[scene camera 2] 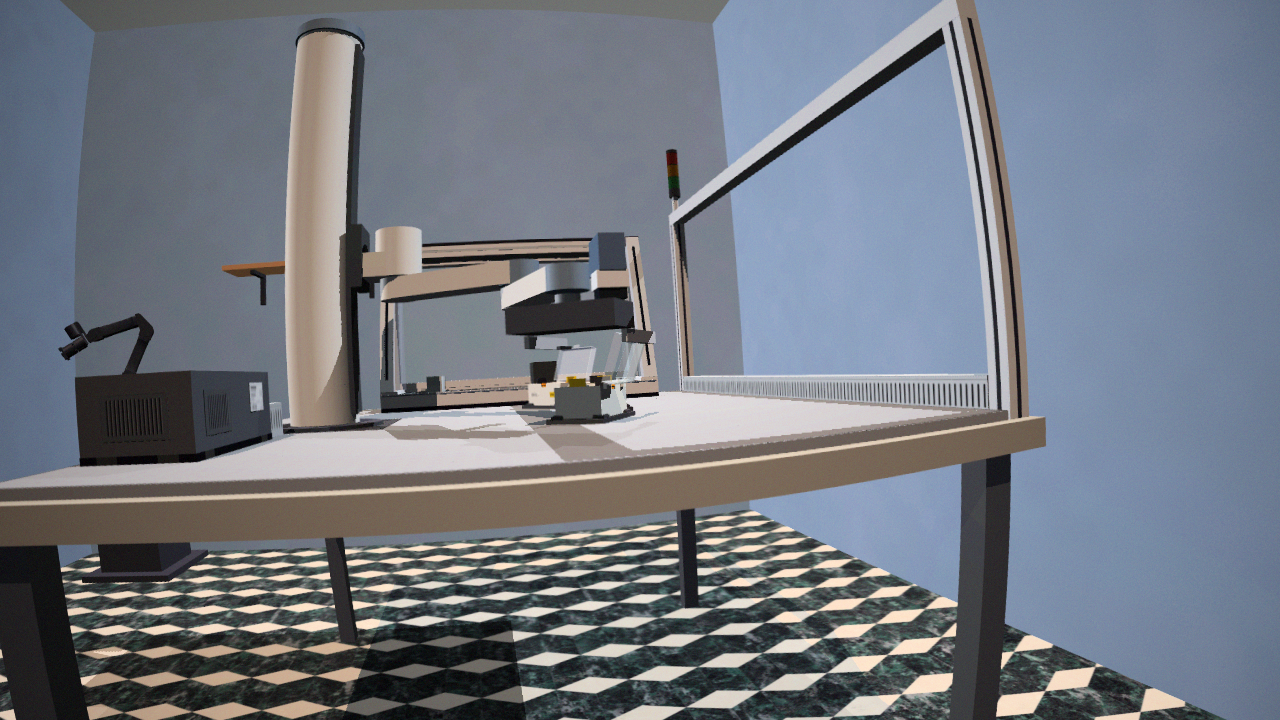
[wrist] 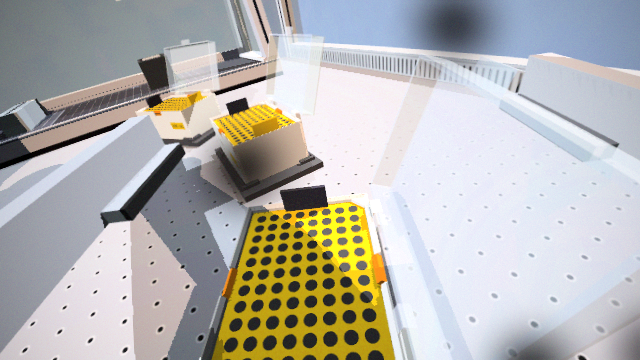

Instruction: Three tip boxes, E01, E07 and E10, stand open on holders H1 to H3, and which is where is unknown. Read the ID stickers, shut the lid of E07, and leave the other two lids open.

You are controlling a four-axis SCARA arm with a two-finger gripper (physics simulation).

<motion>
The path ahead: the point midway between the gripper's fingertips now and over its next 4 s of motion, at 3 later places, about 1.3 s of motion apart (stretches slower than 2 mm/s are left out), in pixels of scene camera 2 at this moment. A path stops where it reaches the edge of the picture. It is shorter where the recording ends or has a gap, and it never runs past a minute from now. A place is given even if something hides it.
My gripper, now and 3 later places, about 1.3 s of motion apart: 607,340; 573,342; 558,286; 592,363
</motion>
